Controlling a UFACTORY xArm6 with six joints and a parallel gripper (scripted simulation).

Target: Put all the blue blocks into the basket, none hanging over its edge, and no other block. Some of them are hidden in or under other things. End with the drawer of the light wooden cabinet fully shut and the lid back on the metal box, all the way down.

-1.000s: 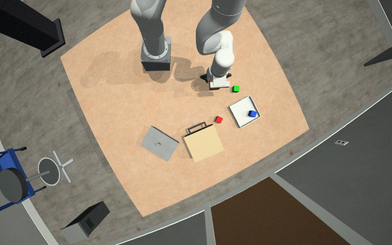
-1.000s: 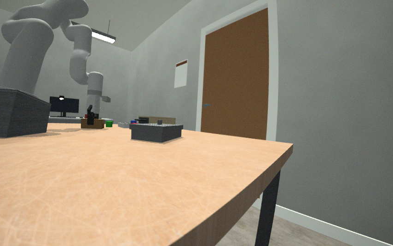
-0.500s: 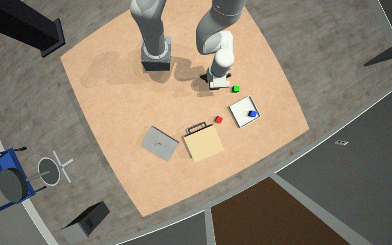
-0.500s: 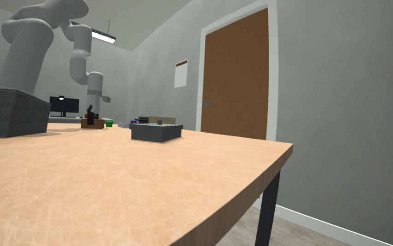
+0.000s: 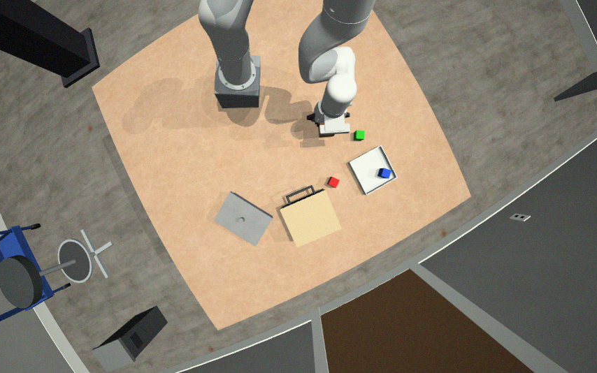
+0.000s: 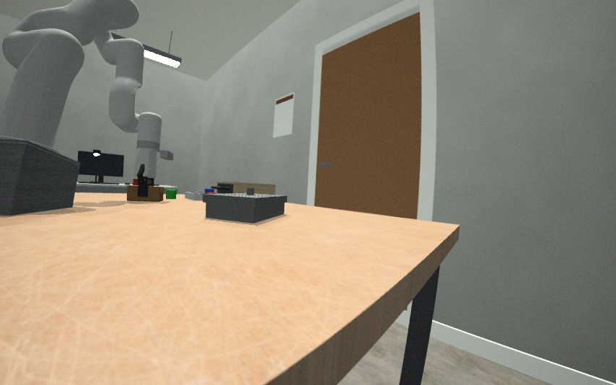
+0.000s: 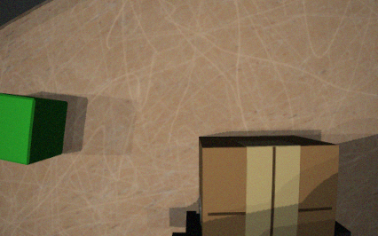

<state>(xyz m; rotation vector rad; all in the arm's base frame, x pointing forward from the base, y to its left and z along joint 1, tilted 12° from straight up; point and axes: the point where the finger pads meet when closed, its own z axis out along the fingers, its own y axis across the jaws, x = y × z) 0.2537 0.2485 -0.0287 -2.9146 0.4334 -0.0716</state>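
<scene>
My gripper is now right at the small brown box. The rest, counted from my hand: light wooden cabinet: 310 mm ahead, 190 mm to the right, 10 mm above; then white basket: 240 mm ahead, 110 mm to the left, 20 mm below; then red block: 230 mm ahead, 60 mm to the right, 10 mm below.
</scene>
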